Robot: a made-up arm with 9 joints.
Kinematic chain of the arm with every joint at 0, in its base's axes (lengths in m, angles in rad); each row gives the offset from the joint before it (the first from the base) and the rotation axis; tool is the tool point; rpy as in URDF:
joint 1: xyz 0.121 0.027 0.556 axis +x
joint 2: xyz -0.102 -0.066 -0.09 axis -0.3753 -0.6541 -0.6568
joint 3: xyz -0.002 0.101 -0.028 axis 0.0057 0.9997 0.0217
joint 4: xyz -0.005 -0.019 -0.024 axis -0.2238 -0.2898 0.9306
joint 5: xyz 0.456 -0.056 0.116 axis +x
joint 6: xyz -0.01 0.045 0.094 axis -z
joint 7: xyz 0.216 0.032 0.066 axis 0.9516 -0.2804 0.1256
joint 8: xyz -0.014 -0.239 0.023 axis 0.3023 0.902 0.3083
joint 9: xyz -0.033 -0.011 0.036 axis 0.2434 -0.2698 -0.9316
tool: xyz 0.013 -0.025 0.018 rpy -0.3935 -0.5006 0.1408
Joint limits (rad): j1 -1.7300..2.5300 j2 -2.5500..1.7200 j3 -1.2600..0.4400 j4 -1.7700..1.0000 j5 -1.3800..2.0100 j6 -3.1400..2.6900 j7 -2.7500..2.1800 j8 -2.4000..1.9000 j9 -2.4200..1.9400
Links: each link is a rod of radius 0.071 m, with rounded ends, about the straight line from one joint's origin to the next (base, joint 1, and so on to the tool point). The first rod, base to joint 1, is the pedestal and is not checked.
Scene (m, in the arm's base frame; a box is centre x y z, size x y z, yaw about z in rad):
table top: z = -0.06
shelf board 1: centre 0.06 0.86 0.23 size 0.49 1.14 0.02 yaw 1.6
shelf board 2: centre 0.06 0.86 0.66 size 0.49 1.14 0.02 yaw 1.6
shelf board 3: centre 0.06 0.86 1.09 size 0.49 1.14 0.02 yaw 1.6
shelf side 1: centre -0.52 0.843 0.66 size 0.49 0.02 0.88 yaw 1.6
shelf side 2: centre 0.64 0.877 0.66 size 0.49 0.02 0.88 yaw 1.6
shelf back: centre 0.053 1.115 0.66 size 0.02 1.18 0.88 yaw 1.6
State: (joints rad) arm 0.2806 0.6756 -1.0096 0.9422 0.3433 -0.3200 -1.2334 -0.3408 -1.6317
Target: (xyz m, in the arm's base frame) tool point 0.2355 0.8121 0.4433
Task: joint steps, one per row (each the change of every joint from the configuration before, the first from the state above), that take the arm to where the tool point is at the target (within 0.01 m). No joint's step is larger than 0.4 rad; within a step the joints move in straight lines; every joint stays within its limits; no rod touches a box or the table.
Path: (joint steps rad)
1: -0.1040 0.0574 -0.0057 -0.0400 0.0741 0.3196 0.2940 -0.0667 -0.0357
2: -0.1040 0.0573 -0.0058 -0.0401 0.0741 0.3195 0.2940 -0.0666 -0.0356
3: -0.1040 0.0574 -0.0057 -0.0400 0.0742 0.3196 0.2940 -0.0667 -0.0357
4: 0.3561 -0.1506 -0.0012 -0.1996 0.1293 0.0789 0.0422 0.0259 0.0268
5: 0.3561 -0.1507 -0.0012 -0.1996 0.1292 0.0790 0.0421 0.0259 0.0267
6: 0.3561 -0.1506 -0.0012 -0.1996 0.1293 0.0790 0.0422 0.0258 0.0268
7: 0.3561 -0.1507 -0.0012 -0.1996 0.1293 0.0790 0.0422 0.0259 0.0268
8: 0.3561 -0.1506 -0.0012 -0.1995 0.1293 0.0789 0.0421 0.0258 0.0267
9: 0.3561 -0.1507 -0.0012 -0.1996 0.1293 0.0790 0.0422 0.0259 0.0268
10: 0.3562 -0.1506 -0.0012 -0.1996 0.1293 0.0790 0.0422 0.0259 0.0267
11: 0.0086 -0.0897 0.0789 -0.1570 -0.0318 -0.3507 -0.3010 0.0504 0.0114
12: 0.0087 -0.0896 0.0788 -0.1570 -0.0317 -0.3506 -0.3009 0.0505 0.0113
13: 0.0087 -0.0896 0.0789 -0.1570 -0.0318 -0.3507 -0.3009 0.0504 0.0114

